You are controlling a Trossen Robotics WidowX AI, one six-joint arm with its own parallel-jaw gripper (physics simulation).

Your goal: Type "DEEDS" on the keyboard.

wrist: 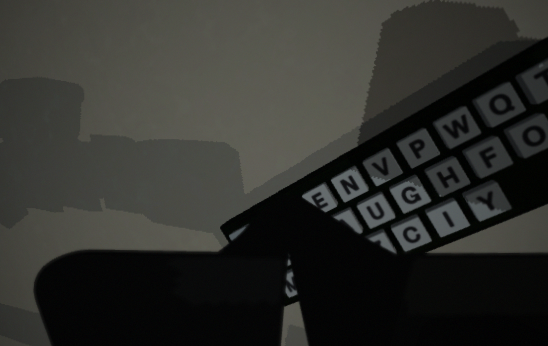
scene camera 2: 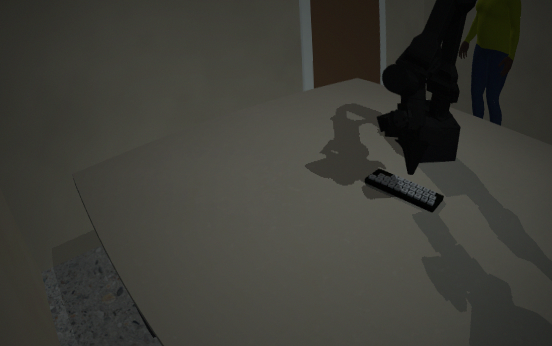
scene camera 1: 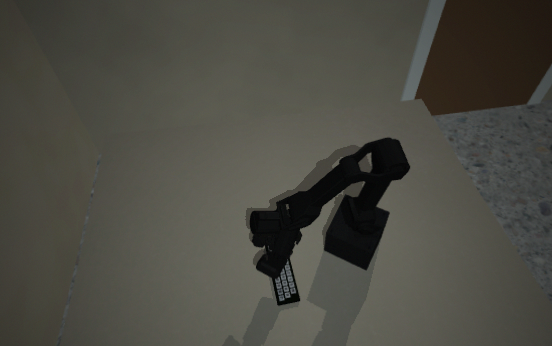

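Where they show: gripper, fingertip midpoint: [wrist: 286,206] [scene camera 2: 410,174]; arm's base, link origin: [scene camera 2: 438,113] [scene camera 1: 365,226].
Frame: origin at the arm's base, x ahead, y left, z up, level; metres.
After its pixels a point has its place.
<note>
The black keyboard with pale letter keys [scene camera 1: 286,285] {x 0.225, y 0.135, z -0.102 m} [scene camera 2: 404,190] {x 0.257, y 0.102, z -0.101 m} [wrist: 446,176] {x 0.247, y 0.057, z -0.101 m} lies flat on the table and runs diagonally in the wrist view. My gripper [scene camera 2: 411,172] {x 0.264, y 0.118, z -0.052 m} [wrist: 286,206] {x 0.264, y 0.118, z -0.052 m} is shut and empty, with its fingertips pointing down over the part of the top key row just left of E. The E key [wrist: 320,201] {x 0.251, y 0.118, z -0.101 m} shows beside the fingertips, its lower left partly covered. The fingers hide several keys at the left end; the D and S keys do not show in the wrist view. I cannot tell whether the tips touch a key.
The arm's black base [scene camera 1: 356,232] {x 0.027, y 0.019, z -0.002 m} [scene camera 2: 440,137] stands on the table [scene camera 1: 175,225] {x 0.588, y -0.074, z -0.117 m} [scene camera 2: 225,225] {x 0.617, y -0.028, z -0.117 m} near the keyboard. Shadows of the arm fall on the table and part of the keyboard. A person in a yellow-green top [scene camera 2: 499,25] stands behind the table, and a brown door [scene camera 1: 485,55] [scene camera 2: 345,40] is beyond.
</note>
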